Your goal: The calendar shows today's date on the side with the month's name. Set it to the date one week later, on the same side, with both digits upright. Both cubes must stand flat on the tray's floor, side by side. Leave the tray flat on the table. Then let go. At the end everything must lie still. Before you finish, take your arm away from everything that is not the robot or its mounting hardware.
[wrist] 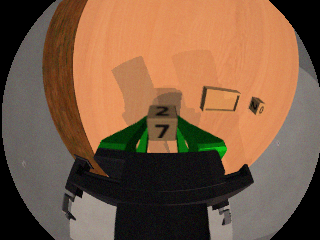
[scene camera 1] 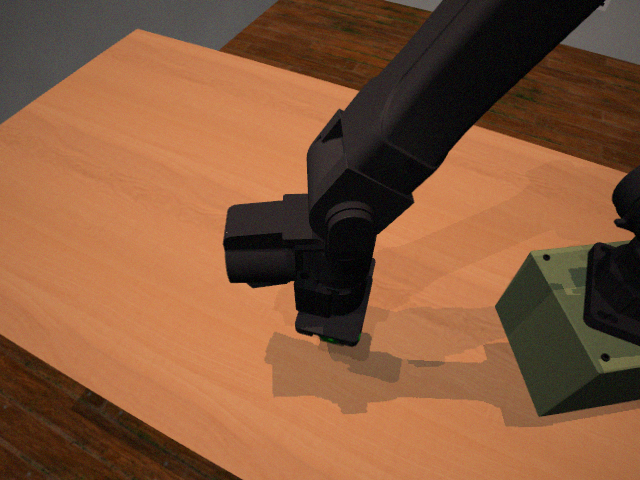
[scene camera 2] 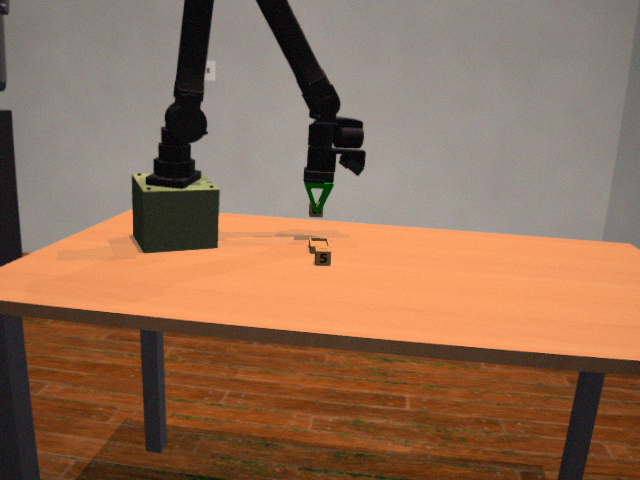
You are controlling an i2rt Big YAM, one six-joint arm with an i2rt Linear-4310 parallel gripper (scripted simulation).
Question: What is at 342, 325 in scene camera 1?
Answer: My gripper.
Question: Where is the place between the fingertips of my gripper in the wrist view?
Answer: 162, 119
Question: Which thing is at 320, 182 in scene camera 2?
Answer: My gripper.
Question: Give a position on a wooden tray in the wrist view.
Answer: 214, 99
